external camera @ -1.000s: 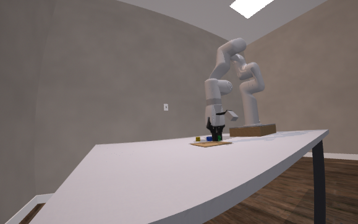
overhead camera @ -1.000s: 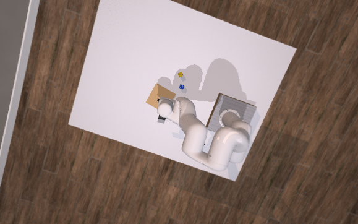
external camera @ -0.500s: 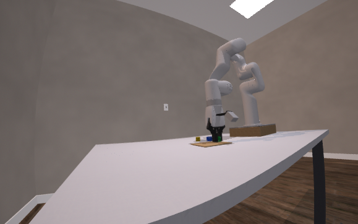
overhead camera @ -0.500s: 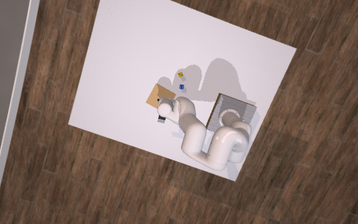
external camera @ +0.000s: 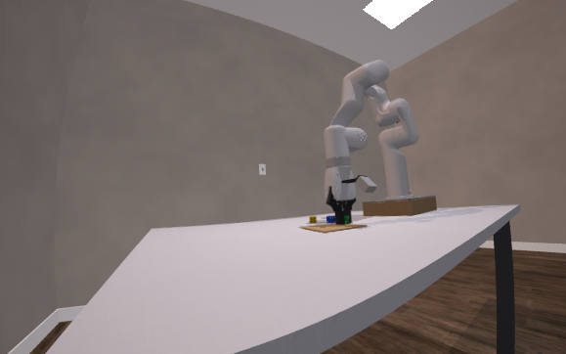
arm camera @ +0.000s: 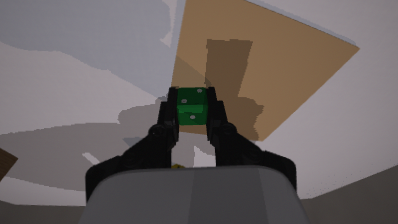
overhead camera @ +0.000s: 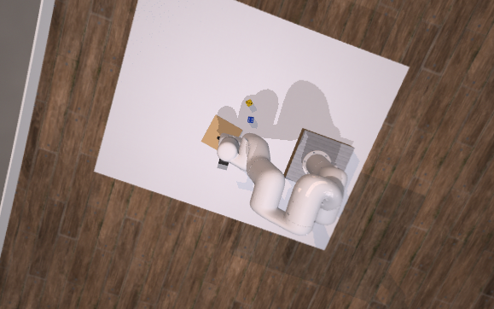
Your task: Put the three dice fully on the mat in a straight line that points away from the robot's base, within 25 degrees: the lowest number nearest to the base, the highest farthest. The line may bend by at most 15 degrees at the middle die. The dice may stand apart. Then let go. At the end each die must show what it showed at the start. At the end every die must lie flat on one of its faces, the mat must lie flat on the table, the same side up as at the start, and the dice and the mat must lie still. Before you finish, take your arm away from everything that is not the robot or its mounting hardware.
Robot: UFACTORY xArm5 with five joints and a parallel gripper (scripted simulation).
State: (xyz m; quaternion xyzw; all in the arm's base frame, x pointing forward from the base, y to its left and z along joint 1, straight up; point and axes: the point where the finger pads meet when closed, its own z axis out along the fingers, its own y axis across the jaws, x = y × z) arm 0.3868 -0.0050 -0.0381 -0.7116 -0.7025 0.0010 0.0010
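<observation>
The green die is 1 cm below my hand. Also, from my hand: tan mat 5 cm ahead, 2 cm below; then blue die 6 cm behind, 11 cm to the right, 1 cm below; then yellow die 3 cm behind, 18 cm to the right, 1 cm below.
</observation>
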